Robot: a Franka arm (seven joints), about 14 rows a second.
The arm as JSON. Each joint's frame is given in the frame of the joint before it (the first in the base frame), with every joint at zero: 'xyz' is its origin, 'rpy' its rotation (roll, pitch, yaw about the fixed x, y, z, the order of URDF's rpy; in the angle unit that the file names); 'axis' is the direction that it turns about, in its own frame. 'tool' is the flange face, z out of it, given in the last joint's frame.
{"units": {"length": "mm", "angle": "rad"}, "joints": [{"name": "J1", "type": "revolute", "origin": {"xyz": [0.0, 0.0, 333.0], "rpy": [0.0, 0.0, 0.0]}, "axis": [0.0, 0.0, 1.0]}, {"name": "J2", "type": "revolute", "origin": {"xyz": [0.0, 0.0, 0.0], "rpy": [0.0, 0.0, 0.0]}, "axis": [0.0, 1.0, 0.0]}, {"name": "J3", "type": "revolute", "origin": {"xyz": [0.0, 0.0, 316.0], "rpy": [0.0, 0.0, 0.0]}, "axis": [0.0, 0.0, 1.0]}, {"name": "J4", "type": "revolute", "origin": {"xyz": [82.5, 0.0, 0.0], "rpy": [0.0, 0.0, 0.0]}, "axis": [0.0, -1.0, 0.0]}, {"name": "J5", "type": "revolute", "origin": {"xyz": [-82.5, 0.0, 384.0], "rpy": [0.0, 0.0, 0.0]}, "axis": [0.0, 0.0, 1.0]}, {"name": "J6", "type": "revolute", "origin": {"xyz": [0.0, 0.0, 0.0], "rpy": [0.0, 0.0, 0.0]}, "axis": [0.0, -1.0, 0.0]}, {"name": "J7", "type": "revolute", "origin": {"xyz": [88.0, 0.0, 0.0], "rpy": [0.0, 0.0, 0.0]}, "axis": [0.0, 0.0, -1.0]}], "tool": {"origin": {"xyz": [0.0, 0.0, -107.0], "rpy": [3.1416, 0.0, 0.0]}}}
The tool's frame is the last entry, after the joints.
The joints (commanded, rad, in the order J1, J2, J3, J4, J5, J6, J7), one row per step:
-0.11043, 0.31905, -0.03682, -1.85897, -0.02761, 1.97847, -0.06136
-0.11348, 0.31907, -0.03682, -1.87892, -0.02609, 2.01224, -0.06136
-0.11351, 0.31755, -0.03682, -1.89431, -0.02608, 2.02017, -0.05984
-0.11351, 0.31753, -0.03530, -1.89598, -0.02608, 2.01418, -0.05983
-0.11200, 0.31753, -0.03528, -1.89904, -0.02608, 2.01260, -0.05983
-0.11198, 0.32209, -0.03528, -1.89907, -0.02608, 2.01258, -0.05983
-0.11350, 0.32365, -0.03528, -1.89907, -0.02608, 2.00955, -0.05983
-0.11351, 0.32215, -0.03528, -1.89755, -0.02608, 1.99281, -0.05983
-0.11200, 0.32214, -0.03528, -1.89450, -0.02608, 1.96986, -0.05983
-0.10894, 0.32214, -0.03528, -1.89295, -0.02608, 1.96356, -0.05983
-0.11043, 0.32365, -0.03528, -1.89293, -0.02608, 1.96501, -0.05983
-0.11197, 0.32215, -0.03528, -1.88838, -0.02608, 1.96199, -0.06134
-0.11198, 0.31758, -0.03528, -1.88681, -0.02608, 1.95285, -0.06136
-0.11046, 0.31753, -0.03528, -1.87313, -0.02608, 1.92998, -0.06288
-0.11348, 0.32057, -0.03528, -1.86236, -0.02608, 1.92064, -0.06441
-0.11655, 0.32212, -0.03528, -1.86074, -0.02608, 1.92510, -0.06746
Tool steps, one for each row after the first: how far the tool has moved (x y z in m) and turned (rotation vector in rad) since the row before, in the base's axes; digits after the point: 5 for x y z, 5 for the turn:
-0.00165, -0.00148, -0.00631, -0.00027, -0.01390, -0.00303
-0.00334, 0.00044, -0.00510, 0.00077, 0.00584, -0.00145
-0.00107, 0.00101, -0.00110, 0.00150, 0.00751, 0.00122
-0.00093, 0.00104, -0.00139, 0.00066, 0.00459, 0.00144
-0.00008, 0.00002, -0.00274, 0.00052, 0.00458, 0.00002
-0.00053, -0.00085, -0.00112, 0.00057, 0.00455, -0.00162
-0.00159, 0.00017, 0.00048, 0.00180, 0.01359, -0.00053
-0.00183, 0.00110, -0.00011, 0.00254, 0.01972, 0.00081
-0.00007, 0.00183, 0.00027, 0.00058, 0.00471, 0.00288
0.00003, -0.00089, -0.00080, -0.00002, 0.00004, -0.00144
0.00082, -0.00103, 0.00260, -0.00006, -0.00300, -0.00012
-0.00063, 0.00006, 0.00283, 0.00045, 0.00296, -0.00027
0.00113, 0.00072, 0.00441, 0.00136, 0.00908, 0.00241
0.00154, -0.00203, 0.00216, 0.00039, 0.00162, -0.00173
0.00072, -0.00194, 0.00001, 0.00014, -0.00449, 0.00004

